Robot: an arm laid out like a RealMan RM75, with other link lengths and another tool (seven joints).
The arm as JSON. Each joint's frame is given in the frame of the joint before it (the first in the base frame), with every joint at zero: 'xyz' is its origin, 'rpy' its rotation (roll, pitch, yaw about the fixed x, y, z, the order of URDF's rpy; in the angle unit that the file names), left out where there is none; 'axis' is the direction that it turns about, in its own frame. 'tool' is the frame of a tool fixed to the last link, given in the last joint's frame.
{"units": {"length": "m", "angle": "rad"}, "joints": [
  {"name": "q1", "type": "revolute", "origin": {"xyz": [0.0, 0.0, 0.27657]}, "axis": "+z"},
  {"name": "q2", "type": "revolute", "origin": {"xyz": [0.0, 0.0, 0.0]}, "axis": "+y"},
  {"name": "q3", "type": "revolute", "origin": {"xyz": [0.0, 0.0, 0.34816]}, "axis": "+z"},
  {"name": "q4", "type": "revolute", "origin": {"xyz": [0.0, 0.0, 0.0]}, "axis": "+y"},
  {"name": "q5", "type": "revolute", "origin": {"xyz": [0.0, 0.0, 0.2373]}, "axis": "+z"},
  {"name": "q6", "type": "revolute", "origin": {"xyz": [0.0, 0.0, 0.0]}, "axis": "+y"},
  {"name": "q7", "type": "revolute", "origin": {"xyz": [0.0, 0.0, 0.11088]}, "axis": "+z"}
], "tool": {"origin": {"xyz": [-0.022, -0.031, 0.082], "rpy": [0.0, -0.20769, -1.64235]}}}
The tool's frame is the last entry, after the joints.
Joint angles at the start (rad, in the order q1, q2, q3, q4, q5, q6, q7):
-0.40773, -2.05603, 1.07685, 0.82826, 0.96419, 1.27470, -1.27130
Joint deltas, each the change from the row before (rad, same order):
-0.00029, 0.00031, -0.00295, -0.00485, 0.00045, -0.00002, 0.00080
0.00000, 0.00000, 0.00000, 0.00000, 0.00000, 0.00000, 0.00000
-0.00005, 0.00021, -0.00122, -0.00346, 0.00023, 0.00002, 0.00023
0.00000, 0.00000, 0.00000, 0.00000, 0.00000, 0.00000, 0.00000
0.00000, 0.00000, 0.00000, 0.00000, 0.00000, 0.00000, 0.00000
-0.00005, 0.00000, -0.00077, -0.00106, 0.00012, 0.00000, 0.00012
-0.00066, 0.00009, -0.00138, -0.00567, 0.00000, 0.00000, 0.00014
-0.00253, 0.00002, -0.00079, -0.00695, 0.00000, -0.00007, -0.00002
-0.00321, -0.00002, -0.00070, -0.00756, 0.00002, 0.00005, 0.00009
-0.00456, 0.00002, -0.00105, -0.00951, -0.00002, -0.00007, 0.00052
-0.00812, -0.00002, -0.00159, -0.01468, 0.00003, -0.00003, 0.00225
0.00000, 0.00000, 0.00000, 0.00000, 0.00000, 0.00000, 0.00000
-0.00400, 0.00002, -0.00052, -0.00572, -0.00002, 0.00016, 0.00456
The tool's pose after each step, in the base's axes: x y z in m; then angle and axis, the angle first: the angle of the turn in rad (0 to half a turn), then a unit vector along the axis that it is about. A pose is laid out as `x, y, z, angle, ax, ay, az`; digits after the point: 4 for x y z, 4 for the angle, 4 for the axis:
-0.2824, 0.4885, 0.0516, 2.7026, 0.4901, 0.6748, 0.5518
-0.2824, 0.4885, 0.0516, 2.7026, 0.4901, 0.6748, 0.5518
-0.2835, 0.4884, 0.0513, 2.7033, 0.4887, 0.6756, 0.5520
-0.2835, 0.4884, 0.0513, 2.7033, 0.4887, 0.6756, 0.5520
-0.2835, 0.4884, 0.0513, 2.7033, 0.4887, 0.6756, 0.5520
-0.2839, 0.4884, 0.0513, 2.7037, 0.4882, 0.6758, 0.5522
-0.2853, 0.4885, 0.0505, 2.7039, 0.4860, 0.6772, 0.5525
-0.2860, 0.4890, 0.0493, 2.7026, 0.4839, 0.6788, 0.5524
-0.2866, 0.4896, 0.0480, 2.7009, 0.4820, 0.6804, 0.5521
-0.2870, 0.4906, 0.0463, 2.6989, 0.4798, 0.6821, 0.5518
-0.2871, 0.4924, 0.0438, 2.6960, 0.4773, 0.6844, 0.5512
-0.2871, 0.4924, 0.0438, 2.6960, 0.4773, 0.6844, 0.5512
-0.2867, 0.4934, 0.0429, 2.6966, 0.4779, 0.6842, 0.5508

